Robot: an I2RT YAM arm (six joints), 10 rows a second.
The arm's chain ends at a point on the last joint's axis. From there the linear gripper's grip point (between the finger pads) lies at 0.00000 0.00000 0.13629 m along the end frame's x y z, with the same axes.
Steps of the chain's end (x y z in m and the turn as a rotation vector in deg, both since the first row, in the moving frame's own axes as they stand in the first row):
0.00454, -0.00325, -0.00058, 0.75, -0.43, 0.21
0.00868, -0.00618, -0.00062, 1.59, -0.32, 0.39
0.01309, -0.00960, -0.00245, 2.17, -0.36, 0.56
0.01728, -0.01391, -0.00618, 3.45, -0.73, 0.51
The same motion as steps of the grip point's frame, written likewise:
0.00352, -0.00504, -0.00060, 0.75, -0.43, 0.21
0.00793, -0.00996, -0.00067, 1.59, -0.32, 0.39
0.01226, -0.01476, -0.00255, 2.17, -0.36, 0.56
0.01558, -0.02212, -0.00644, 3.45, -0.73, 0.51

